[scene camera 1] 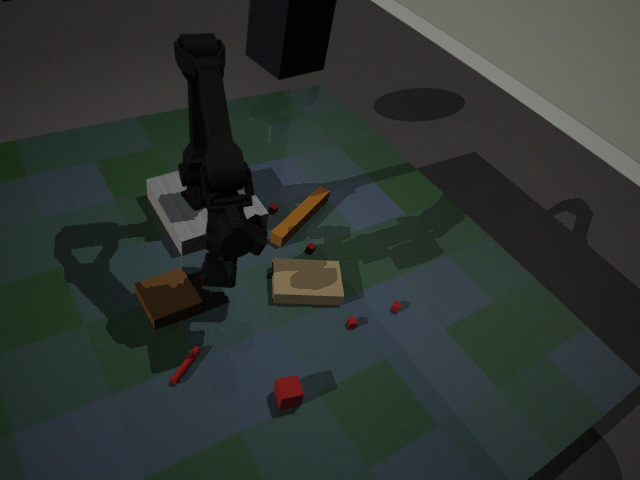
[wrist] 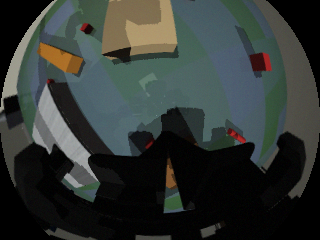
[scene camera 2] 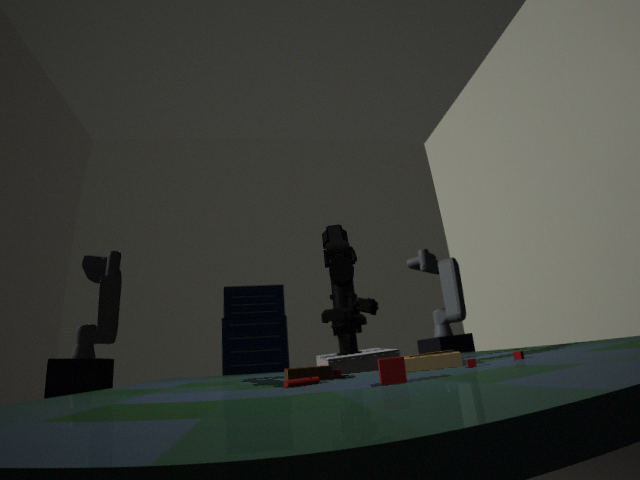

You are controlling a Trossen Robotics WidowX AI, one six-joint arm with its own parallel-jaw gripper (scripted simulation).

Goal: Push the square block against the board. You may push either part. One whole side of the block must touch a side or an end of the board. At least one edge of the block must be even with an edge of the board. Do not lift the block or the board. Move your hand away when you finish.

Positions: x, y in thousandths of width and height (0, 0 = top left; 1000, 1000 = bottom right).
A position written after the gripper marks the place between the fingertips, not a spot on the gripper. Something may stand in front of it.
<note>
The gripper (scene camera 1: 346, 574) is shut, with nothing in its grasp. Further things: a tan flat slab (scene camera 1: 460, 586), a brown square block (scene camera 1: 265, 620) and a long orange bar (scene camera 1: 455, 468).
The tan flat slab shows as well in scene camera 2 (scene camera 2: 698, 751). The long orange bar also shows in the wrist view (wrist: 211, 260). The gripper is seen too in the wrist view (wrist: 520, 560) and in scene camera 2 (scene camera 2: 546, 736).
</note>
